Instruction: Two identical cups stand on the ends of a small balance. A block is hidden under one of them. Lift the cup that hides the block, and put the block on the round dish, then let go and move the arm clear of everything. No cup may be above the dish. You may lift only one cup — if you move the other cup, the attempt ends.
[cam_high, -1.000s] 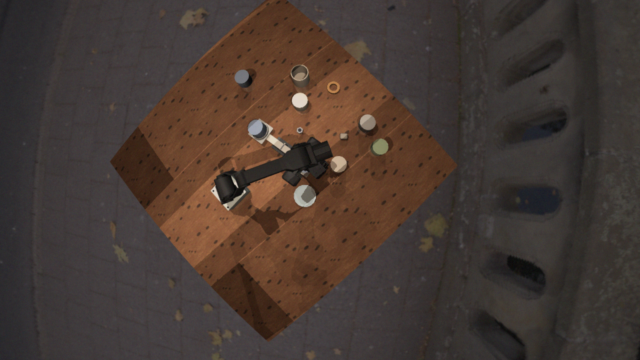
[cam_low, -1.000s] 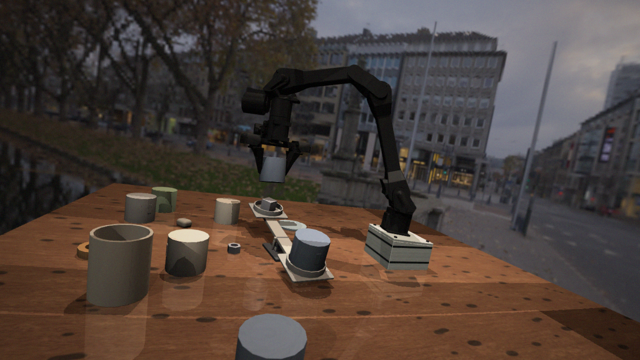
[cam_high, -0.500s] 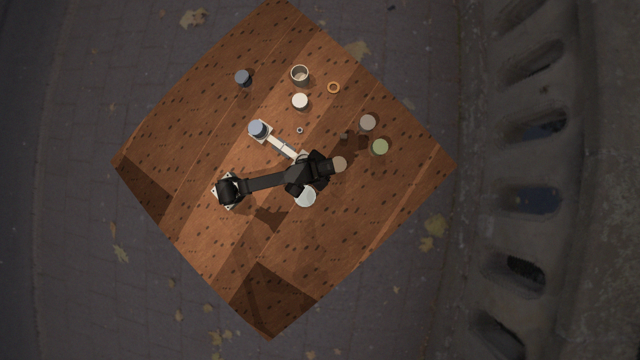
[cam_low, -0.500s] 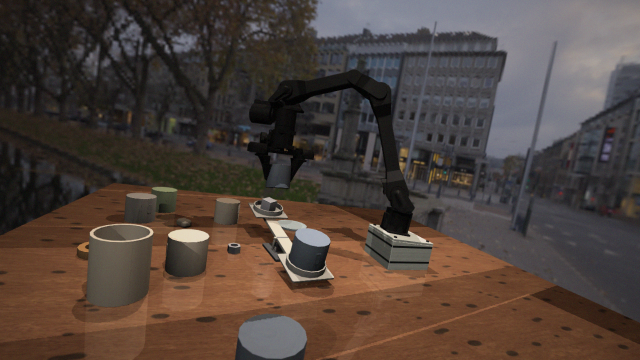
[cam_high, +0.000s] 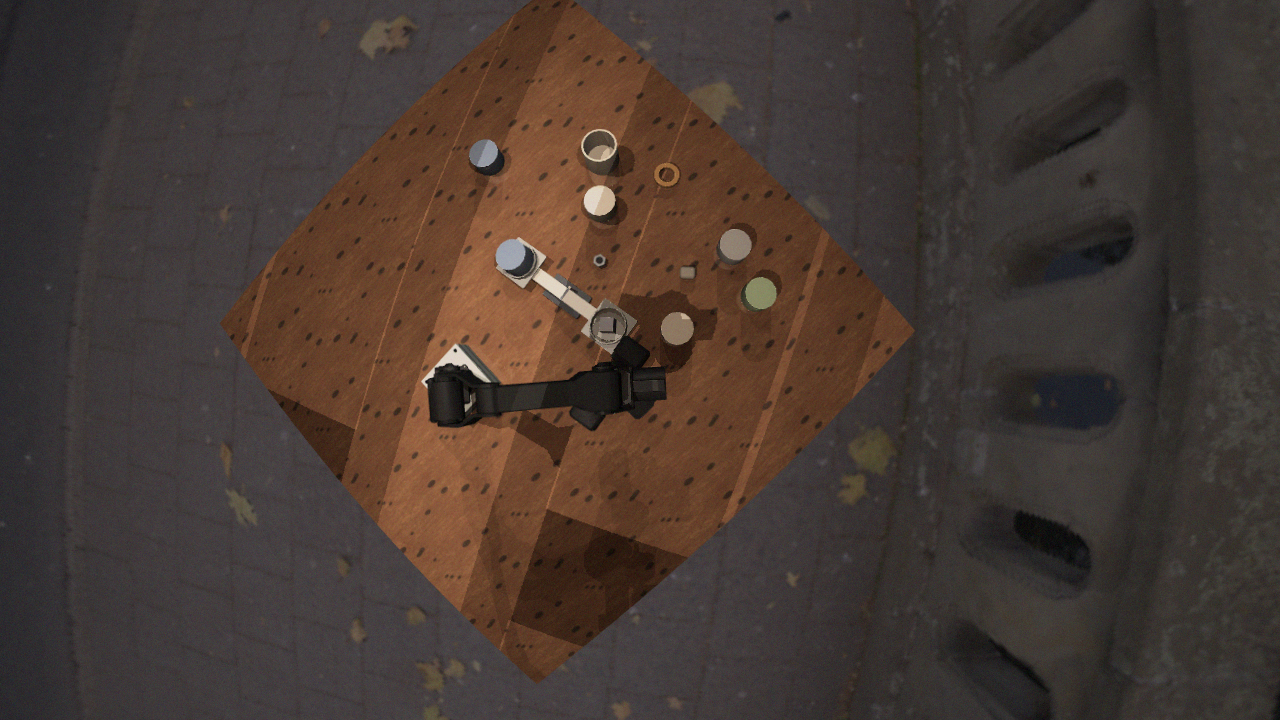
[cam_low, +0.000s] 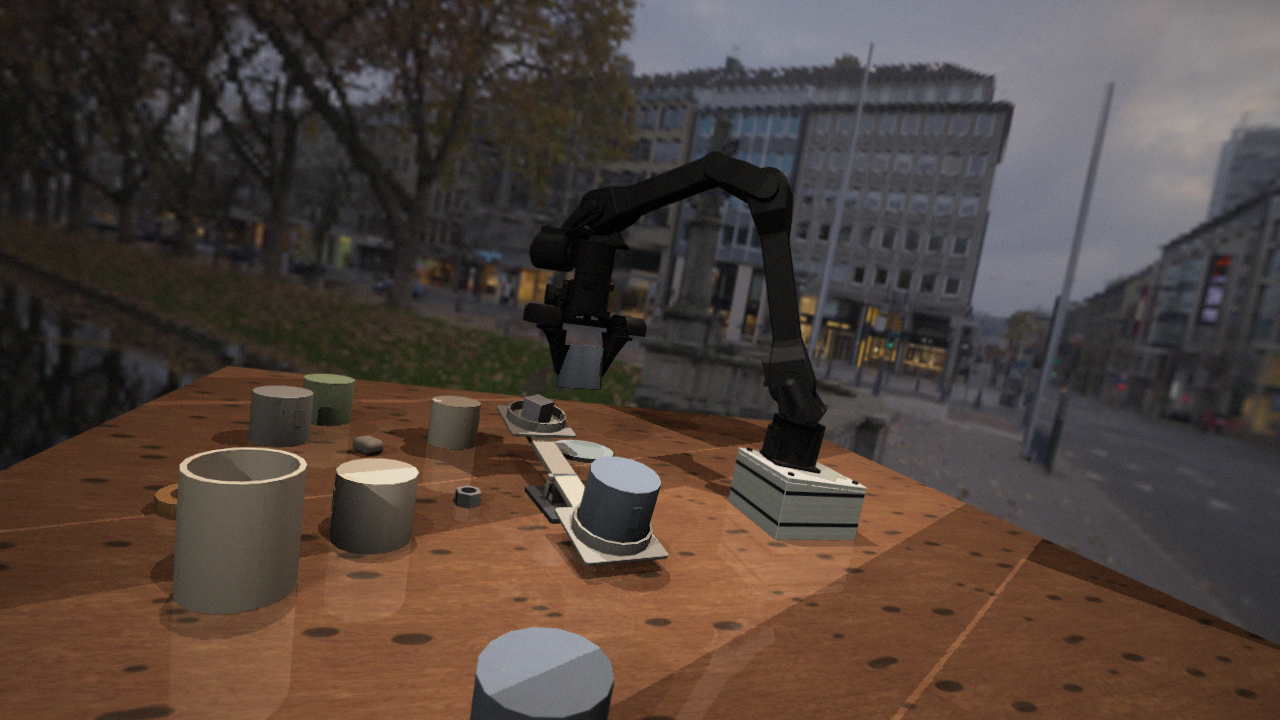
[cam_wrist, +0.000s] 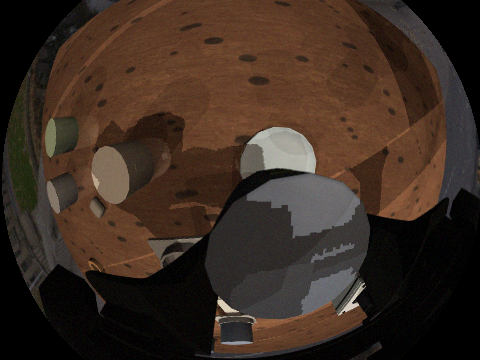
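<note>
My gripper tip is now 10 cm to the right of the grey block, 6 cm short of it and 4 cm above it. Also, from my gripper tip: blue-grey cup: 2 cm to the right, 1 cm ahead, 1 cm above; round pale dish: 12 cm below, 3 cm behind, 2 cm to the right; balance: 22 cm to the left, 9 cm below, 2 cm ahead.
</note>
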